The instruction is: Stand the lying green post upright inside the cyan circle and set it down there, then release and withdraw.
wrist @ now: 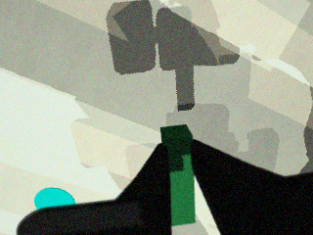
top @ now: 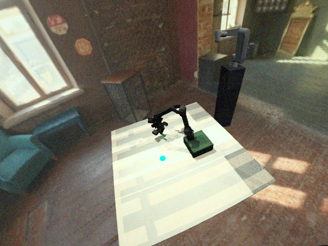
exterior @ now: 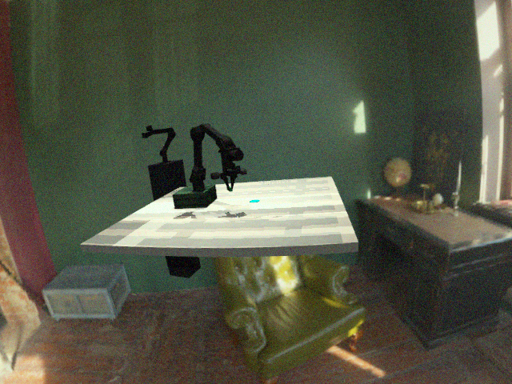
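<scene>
Now: the green post 2 cm to the left of my gripper tip and 1 cm behind it. The rest, counted from my gripper tip: cyan circle (22 cm to the left, 13 cm below, 4 cm ahead).
</scene>
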